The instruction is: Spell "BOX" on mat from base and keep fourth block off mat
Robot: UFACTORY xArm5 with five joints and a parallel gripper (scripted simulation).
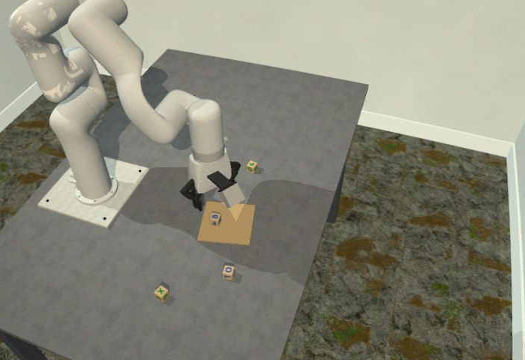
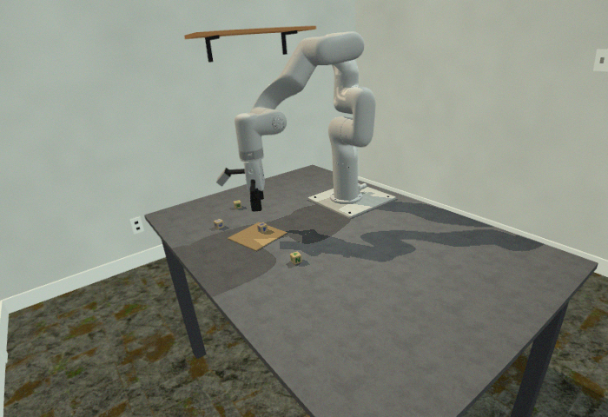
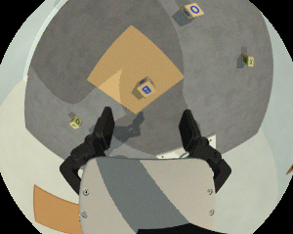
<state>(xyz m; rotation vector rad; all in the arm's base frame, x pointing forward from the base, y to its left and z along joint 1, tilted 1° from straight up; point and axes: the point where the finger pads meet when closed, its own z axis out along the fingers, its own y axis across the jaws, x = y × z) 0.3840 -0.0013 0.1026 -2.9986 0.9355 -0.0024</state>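
Now: the B block 90 mm below my hand. Round my hand: X block (40 mm behind, 250 mm to the right, 100 mm below); then tan mat (30 mm ahead, 10 mm to the left, 110 mm below); then O block (90 mm ahead, 140 mm to the right, 100 mm below).
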